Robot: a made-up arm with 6 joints.
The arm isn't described. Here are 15 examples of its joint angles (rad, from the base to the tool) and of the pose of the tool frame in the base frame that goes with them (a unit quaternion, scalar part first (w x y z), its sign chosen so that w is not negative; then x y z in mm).
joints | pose
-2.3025 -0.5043 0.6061 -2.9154 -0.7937 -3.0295 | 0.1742 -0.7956 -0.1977 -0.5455 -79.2 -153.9 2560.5
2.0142 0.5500 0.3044 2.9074 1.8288 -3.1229 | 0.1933 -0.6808 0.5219 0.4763 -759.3 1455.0 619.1
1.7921 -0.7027 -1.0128 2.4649 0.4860 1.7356 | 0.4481 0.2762 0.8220 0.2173 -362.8 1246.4 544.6
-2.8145 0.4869 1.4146 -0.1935 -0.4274 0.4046 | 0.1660 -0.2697 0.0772 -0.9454 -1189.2 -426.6 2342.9
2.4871 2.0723 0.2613 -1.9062 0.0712 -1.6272 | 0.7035 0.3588 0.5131 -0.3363 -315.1 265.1 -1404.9
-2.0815 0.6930 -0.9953 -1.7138 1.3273 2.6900 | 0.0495 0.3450 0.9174 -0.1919 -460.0 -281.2 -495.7
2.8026 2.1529 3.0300 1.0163 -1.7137 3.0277 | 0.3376 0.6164 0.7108 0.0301 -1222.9 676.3 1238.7
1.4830 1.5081 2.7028 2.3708 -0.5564 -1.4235 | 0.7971 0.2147 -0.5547 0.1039 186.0 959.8 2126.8
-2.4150 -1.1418 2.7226 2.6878 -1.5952 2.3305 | 0.0141 -0.3539 0.1489 0.9232 759.0 835.7 -495.6
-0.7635 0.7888 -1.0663 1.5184 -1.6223 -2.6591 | 0.3376 -0.1682 0.3353 -0.8633 40.1 -417.6 -441.8
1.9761 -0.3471 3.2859 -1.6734 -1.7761 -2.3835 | 0.0875 0.0098 -0.1549 -0.9840 196.6 -1136.8 215.6
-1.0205 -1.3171 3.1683 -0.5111 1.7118 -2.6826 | 0.1838 0.6986 -0.6575 -0.2141 -274.6 193.2 -741.5
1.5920 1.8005 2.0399 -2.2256 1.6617 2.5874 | 0.8682 -0.3749 0.2813 0.1631 175.7 1950.5 722.4
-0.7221 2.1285 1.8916 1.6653 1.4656 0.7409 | 0.4480 -0.8103 -0.2958 0.2351 1665.0 -1104.1 47.0
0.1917 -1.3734 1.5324 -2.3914 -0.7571 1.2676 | 0.0525 0.2194 0.8167 -0.5311 -2029.5 -262.9 641.1
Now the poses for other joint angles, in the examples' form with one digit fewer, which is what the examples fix.
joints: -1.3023 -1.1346 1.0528 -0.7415 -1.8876 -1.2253
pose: 0.883 0.359 -0.183 -0.240 -136 1157 1769
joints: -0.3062 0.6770 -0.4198 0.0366 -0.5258 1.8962
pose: 0.473 -0.499 0.501 0.526 1192 -382 -445
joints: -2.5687 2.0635 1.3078 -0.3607 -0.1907 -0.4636
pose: 0.084 0.512 -0.234 -0.822 -1586 -1045 -771
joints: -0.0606 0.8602 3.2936 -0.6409 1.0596 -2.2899
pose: 0.262 0.057 0.202 -0.942 -858 -91 1539
